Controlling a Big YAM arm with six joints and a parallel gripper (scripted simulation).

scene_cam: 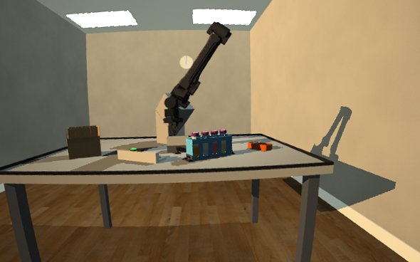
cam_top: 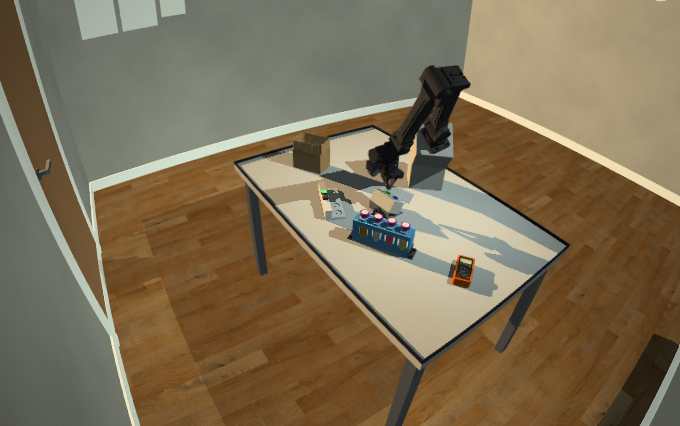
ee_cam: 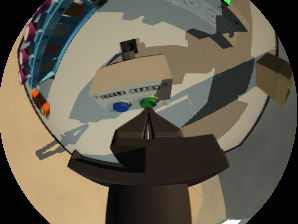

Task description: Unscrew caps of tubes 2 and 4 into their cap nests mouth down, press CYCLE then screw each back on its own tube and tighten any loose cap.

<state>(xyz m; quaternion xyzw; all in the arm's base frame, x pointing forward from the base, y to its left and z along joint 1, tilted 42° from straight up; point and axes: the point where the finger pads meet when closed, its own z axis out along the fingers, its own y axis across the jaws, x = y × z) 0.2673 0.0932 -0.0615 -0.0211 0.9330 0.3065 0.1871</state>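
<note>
The green ready key lies 2 cm below my hand. Round my hand: blue cycle key (1 cm behind, 4 cm to the left, 2 cm below); then beige key housing (1 cm ahead, 3 cm to the left, 4 cm below); then cardboard box (21 cm ahead, 42 cm to the right, 2 cm below).
</note>
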